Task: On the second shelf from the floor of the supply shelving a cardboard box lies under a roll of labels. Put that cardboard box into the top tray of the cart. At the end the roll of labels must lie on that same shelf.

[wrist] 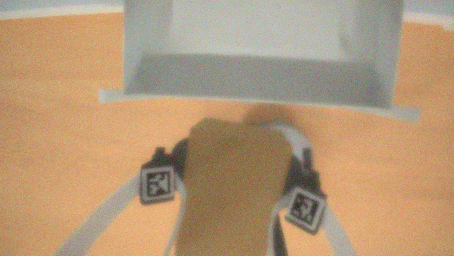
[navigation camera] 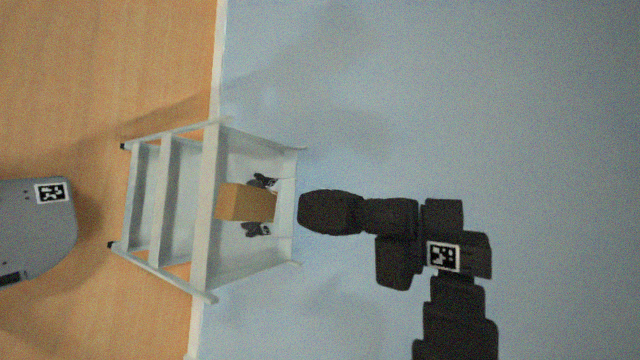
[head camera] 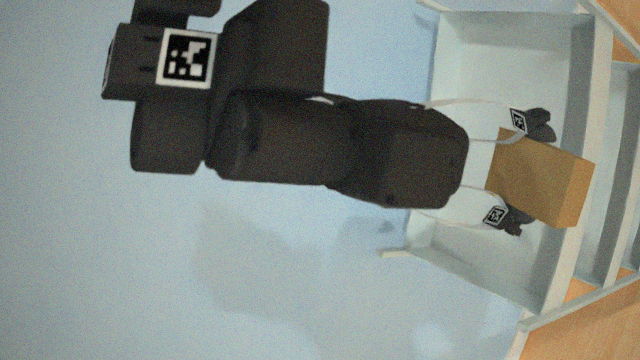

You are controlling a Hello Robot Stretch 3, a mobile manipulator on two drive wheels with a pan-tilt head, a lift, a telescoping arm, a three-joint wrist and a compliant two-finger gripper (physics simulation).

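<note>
My gripper is shut on the brown cardboard box, with one fingertip on each side of it. In the head and navigation views the box overlaps the top tray of the cart and its rim on the robot's side. In the wrist view the box shows against the wooden floor, below the tray's near wall in the picture. How high it hangs above the tray is hard to tell. The roll of labels and the supply shelving do not show.
The cart's lower tray is under the top one. The robot's grey base stands on the wooden floor on the cart's near side. The blue surface extends beyond the cart. The dark wrist reaches toward the cart.
</note>
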